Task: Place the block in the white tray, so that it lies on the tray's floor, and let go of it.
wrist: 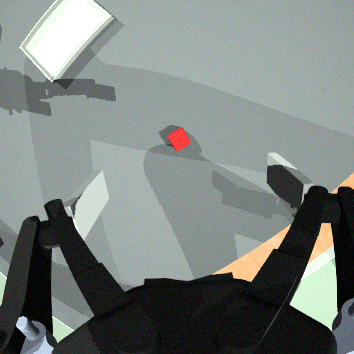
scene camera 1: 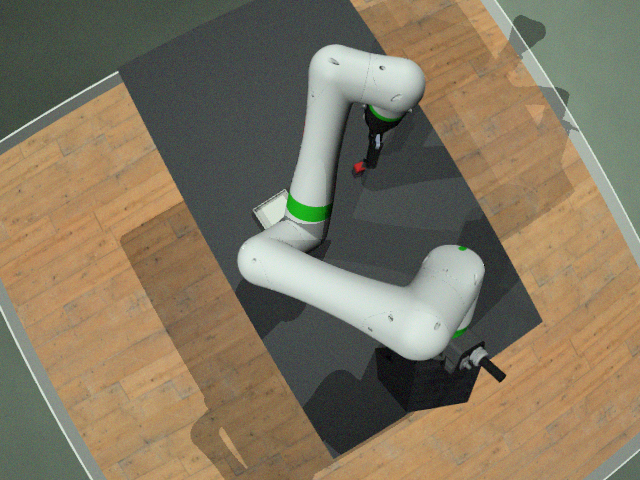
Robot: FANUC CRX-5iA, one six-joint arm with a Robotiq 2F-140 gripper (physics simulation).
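Places are measured from the arm's base along level axes (x ahead, y left, z up), in millimetres.
Pixels of known places: gripper, fingertip midpoint: (wrist: 185,176) (scene camera 1: 366,141).
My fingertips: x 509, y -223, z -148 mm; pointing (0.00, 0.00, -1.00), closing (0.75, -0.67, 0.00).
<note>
Behind a point stands the place of what it marks.
The red block (scene camera 1: 358,167) {x 490, y -224, z -373 mm} (wrist: 179,139) {x 490, y -231, z -372 mm} lies on the dark mat, apart from the tray. In the wrist view it is ahead of the space between the fingers, near the middle. The white tray (scene camera 1: 272,210) {x 557, y 98, z -394 mm} (wrist: 70,35) {x 509, y 72, z -394 mm} stands on the mat; in the scene view the arm hides part of it, and in the wrist view it is at the top left, partly cut off. My gripper (scene camera 1: 371,163) (wrist: 185,176) {x 509, y -223, z -148 mm} is wide open and empty, above the mat. In the scene view it is seen edge-on, its tip just right of the block; its fingers overlap there.
The dark mat (scene camera 1: 206,129) {x 932, y 103, z -397 mm} (wrist: 250,75) {x 669, y -248, z -396 mm} lies on a wooden floor (scene camera 1: 77,310). The white arm links (scene camera 1: 320,149) {x 516, y -31, z 117 mm} extend over the mat between the tray and the block in the scene view. The black robot base (scene camera 1: 429,387) {x -78, y 98, z 12 mm} is at the lower right. Arm shadows cross the mat.
</note>
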